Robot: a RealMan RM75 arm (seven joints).
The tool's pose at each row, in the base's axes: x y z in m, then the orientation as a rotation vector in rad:
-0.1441 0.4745 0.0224 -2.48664 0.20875 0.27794
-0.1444 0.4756 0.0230 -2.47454 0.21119 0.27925
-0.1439 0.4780 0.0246 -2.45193 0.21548 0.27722
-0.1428 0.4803 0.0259 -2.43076 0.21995 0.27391
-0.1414 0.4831 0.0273 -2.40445 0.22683 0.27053
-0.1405 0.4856 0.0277 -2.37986 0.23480 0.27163
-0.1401 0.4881 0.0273 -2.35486 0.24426 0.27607
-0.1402 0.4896 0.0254 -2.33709 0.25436 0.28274
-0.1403 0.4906 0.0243 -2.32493 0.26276 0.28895
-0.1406 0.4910 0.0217 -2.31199 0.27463 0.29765
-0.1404 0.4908 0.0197 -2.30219 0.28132 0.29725
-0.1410 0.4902 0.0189 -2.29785 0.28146 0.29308
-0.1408 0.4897 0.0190 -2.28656 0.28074 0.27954
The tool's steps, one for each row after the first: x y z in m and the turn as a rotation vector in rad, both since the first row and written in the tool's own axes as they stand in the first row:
-0.0005 -0.0012 0.0002 0.01177 -0.00207 0.00179
-0.0006 -0.0041 0.0003 0.03441 -0.00283 0.00390
-0.0001 -0.0069 0.0005 0.05581 -0.00241 0.00589
0.0007 -0.0102 0.0009 0.08230 -0.00206 0.00959
0.0012 -0.0126 0.0020 0.10645 -0.00441 0.01532
0.0015 -0.0145 0.0037 0.13048 -0.00887 0.02307
0.0018 -0.0145 0.0061 0.14701 -0.01379 0.03206
0.0019 -0.0147 0.0076 0.15804 -0.01799 0.03978
0.0022 -0.0135 0.0099 0.16939 -0.02327 0.05078
0.0029 -0.0122 0.0114 0.17905 -0.02273 0.05565
0.0025 -0.0112 0.0117 0.18397 -0.02027 0.05469
0.0028 -0.0109 0.0113 0.19718 -0.01212 0.05068

